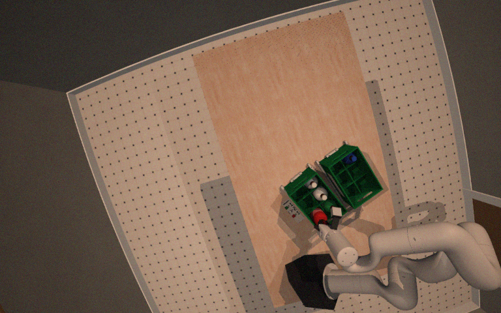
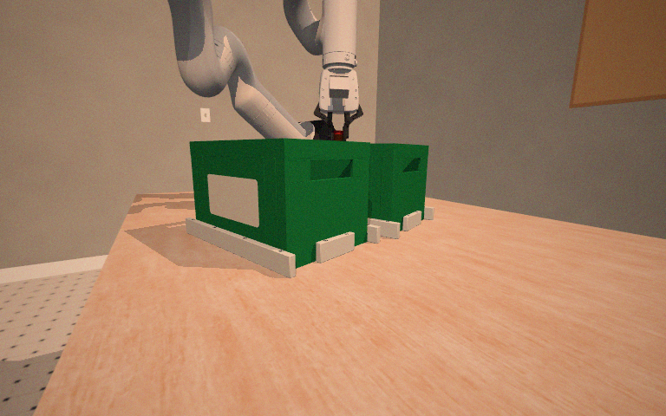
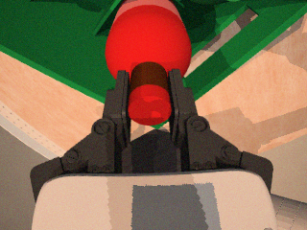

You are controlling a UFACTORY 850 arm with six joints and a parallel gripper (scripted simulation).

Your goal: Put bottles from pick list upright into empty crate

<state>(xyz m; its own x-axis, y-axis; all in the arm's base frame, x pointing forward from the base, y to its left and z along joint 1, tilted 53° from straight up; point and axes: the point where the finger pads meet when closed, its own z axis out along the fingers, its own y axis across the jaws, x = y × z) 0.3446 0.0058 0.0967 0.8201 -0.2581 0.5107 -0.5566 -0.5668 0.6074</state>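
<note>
Now: hand 70 mm above the red bottle. Round my hand: green bottle 30 mm ahead, 90 mm to the right, 120 mm below; then pick list 50 mm ahead, 110 mm to the left, 200 mm below; then blue bottle 240 mm ahead, 280 mm to the right, 120 mm below.
</note>
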